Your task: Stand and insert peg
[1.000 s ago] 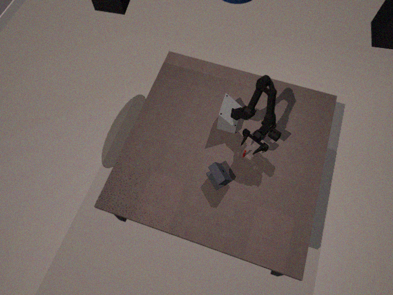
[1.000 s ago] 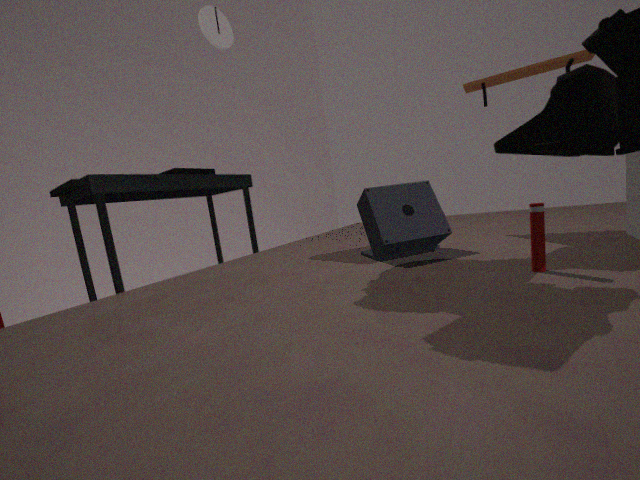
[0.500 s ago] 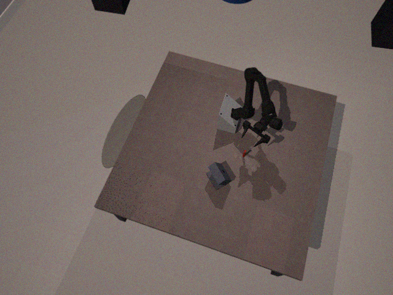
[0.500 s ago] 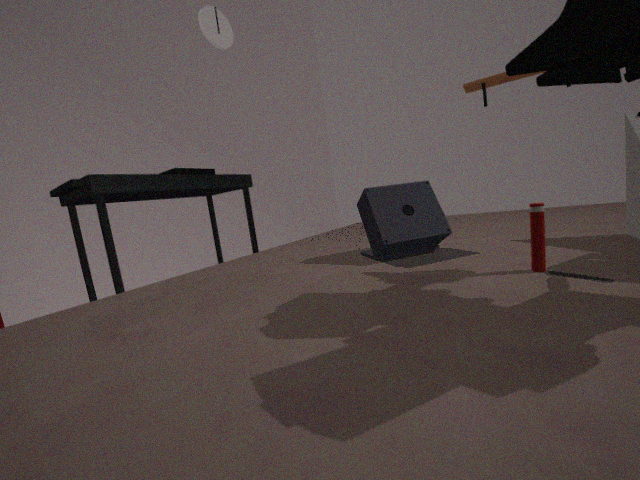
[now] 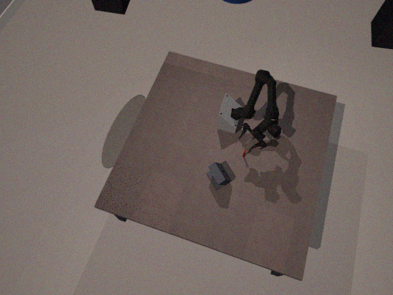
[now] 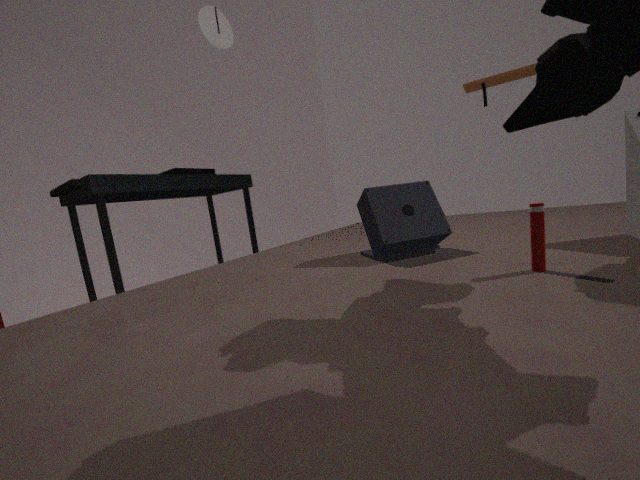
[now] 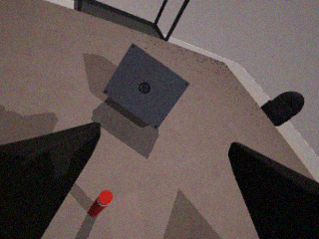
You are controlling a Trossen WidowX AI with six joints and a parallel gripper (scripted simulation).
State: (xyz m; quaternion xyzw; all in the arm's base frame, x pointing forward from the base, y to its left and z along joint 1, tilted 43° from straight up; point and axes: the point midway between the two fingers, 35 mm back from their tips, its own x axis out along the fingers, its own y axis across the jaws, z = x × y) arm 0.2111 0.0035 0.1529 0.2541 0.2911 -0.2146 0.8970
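Right now the red peg is 10 mm behind my gripper tip, 20 mm to the left of it and 130 mm below it. From my gripper tip the other things lie so: sloped panel: 170 mm ahead, 110 mm to the right, 120 mm below.
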